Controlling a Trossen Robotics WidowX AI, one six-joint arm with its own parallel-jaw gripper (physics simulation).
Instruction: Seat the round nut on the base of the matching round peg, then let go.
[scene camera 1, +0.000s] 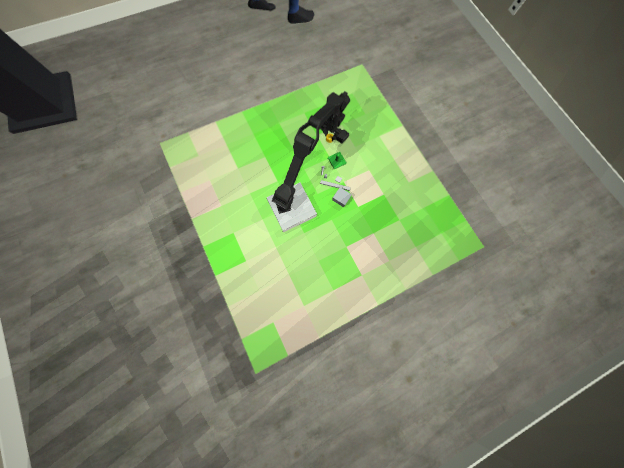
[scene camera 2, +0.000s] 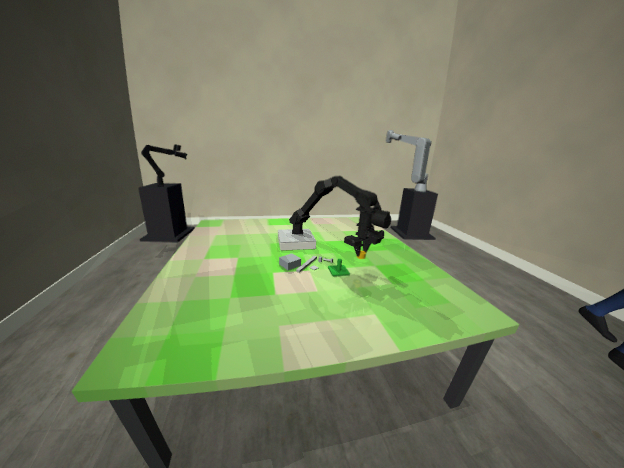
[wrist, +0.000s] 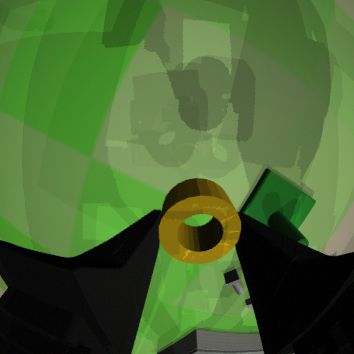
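The gripper appears in the pictures, and so does a dark green peg base.
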